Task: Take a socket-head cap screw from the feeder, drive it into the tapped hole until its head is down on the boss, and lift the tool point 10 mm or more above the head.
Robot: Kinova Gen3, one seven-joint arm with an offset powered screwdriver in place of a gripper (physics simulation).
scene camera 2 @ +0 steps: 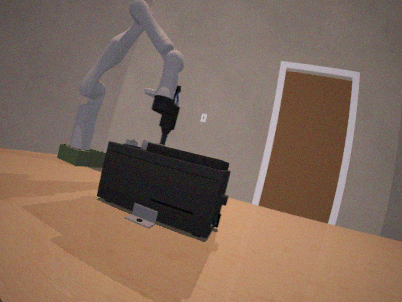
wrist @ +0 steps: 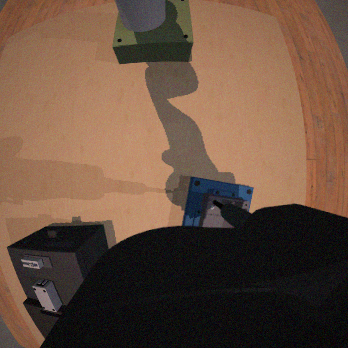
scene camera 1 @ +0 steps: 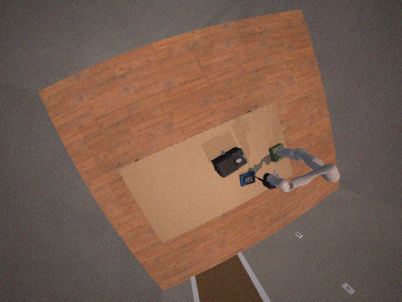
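Observation:
The black feeder box [scene camera 1: 226, 164] [scene camera 2: 160, 185] [wrist: 52, 237] stands on the tan mat. Beside it is a blue fixture [scene camera 1: 243, 182] [wrist: 190, 215] carrying a grey block [wrist: 212, 219]. My screwdriver [scene camera 1: 257, 177] [scene camera 2: 163, 141] [wrist: 216, 203] points down, with its dark tip over the upper part of the grey block in the wrist view. A small bright spot shows beside the tip; whether it is a screw or part of the block cannot be told. In scene camera 2 the feeder hides the tip's end and the fixture. The tapped hole and any screw on the bit cannot be made out.
The arm's green base [scene camera 1: 274, 153] [scene camera 2: 75, 155] [wrist: 151, 52] stands on the tan mat [scene camera 1: 175, 200] [wrist: 100, 110]. A small grey bracket [scene camera 2: 145, 214] sits at the feeder's foot. The black tool body covers the lower part of the wrist view.

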